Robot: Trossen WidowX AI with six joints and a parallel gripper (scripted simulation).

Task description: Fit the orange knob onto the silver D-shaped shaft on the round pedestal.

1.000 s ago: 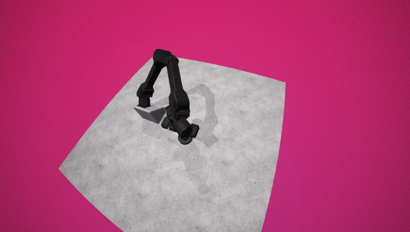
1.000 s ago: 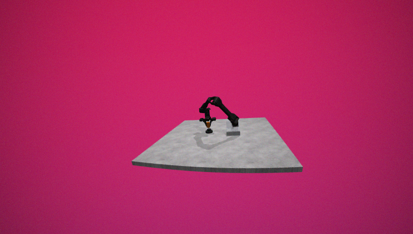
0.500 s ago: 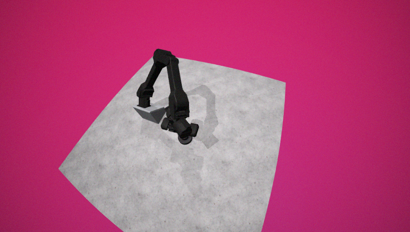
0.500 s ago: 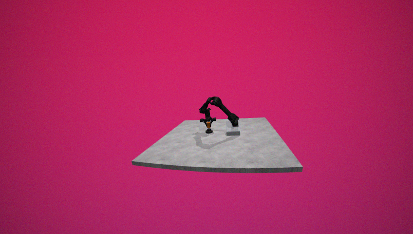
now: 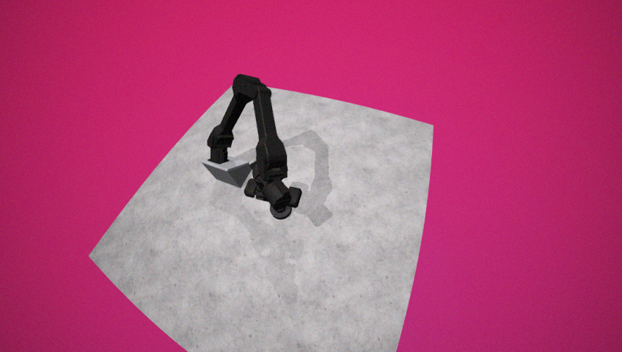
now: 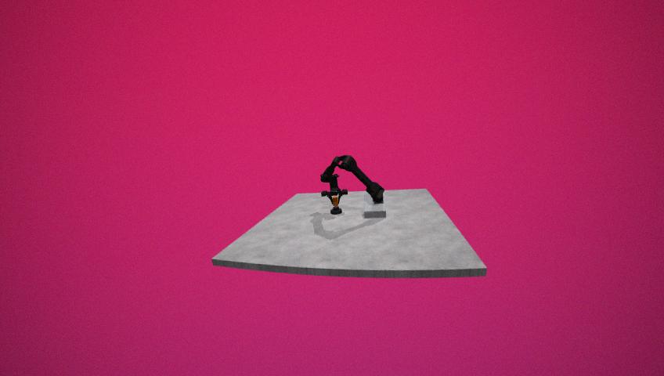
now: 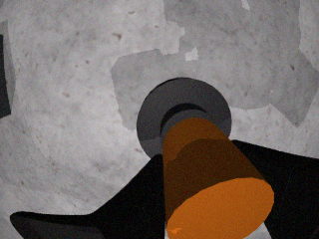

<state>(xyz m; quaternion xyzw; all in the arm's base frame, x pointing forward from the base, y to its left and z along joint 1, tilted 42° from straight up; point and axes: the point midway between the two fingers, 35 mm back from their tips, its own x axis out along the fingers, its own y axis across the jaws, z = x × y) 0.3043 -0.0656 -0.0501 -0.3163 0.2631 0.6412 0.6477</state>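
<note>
My gripper tip is 40 mm above the round dark pedestal. Round my gripper tip: orange knob: 30 mm above.
</note>
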